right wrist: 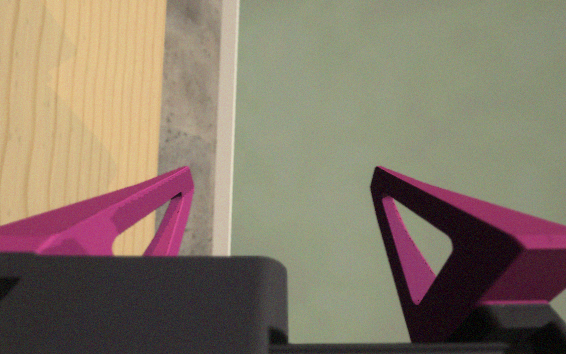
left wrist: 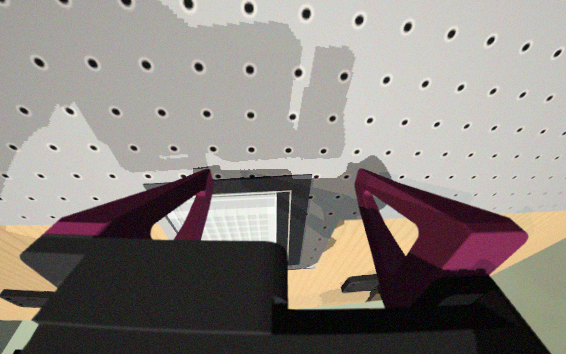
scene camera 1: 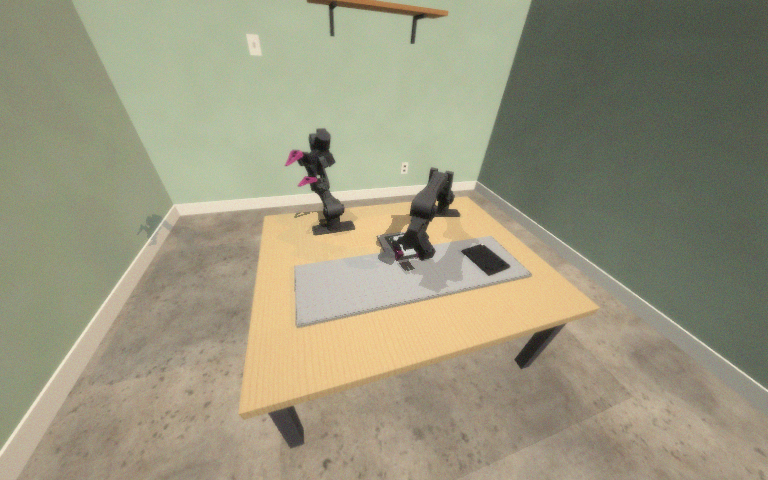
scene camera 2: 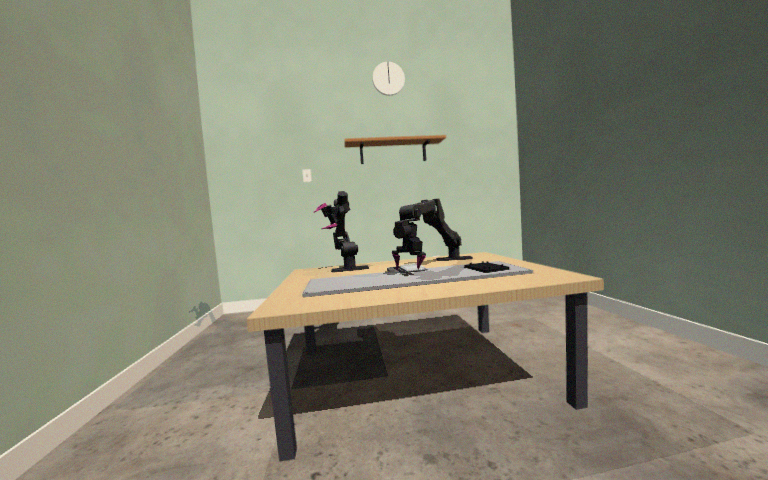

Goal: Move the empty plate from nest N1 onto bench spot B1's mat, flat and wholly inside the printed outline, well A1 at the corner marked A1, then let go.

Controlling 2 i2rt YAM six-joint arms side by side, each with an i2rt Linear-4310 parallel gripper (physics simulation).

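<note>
The pale plate lies on the dark mat near the pegboard's back edge. Its right edge is inside the printed outline, with a strip of mat between. Its left side is hidden behind a finger and the gripper body, and the A1 marking cannot be read. My left gripper is open and tilted low over the mat area, its fingertips apart and holding nothing. My right gripper is open and empty, raised at the left of the scene views.
A black rectangular holder, perhaps nest N1, sits on the right end of the grey perforated board. The board lies on the wooden table. A shelf is on the back wall.
</note>
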